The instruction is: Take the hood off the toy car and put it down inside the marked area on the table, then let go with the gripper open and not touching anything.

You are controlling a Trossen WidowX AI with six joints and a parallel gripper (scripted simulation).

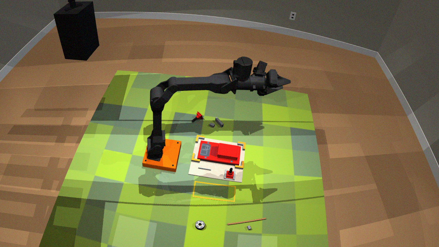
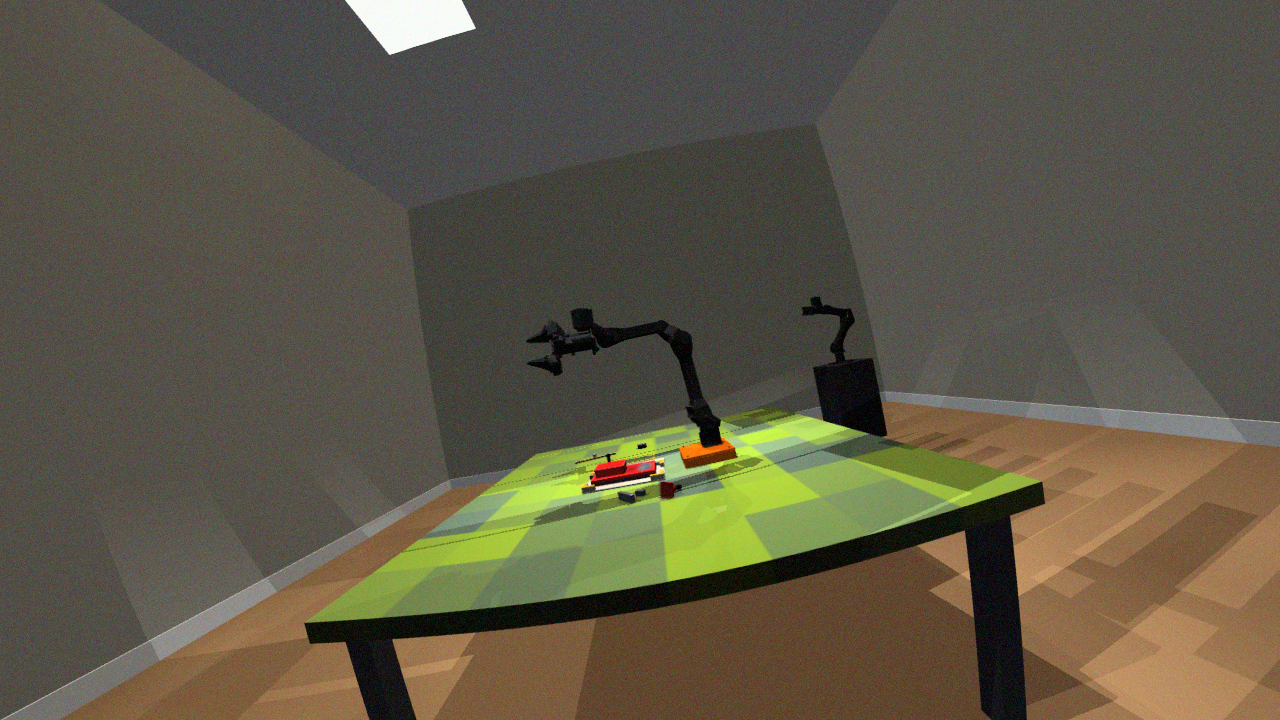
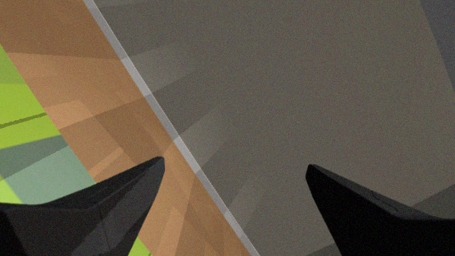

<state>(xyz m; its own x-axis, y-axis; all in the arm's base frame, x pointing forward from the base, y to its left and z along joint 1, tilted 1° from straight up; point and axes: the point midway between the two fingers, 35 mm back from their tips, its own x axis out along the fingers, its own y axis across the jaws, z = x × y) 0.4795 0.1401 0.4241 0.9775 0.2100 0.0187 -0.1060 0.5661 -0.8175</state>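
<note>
My gripper tip is 18 cm past the red hood, 6 cm to the left of it and 41 cm above it. Also, from my gripper tip: thin wooden stick (5 cm behind, 40 cm to the right, 45 cm below).
</note>
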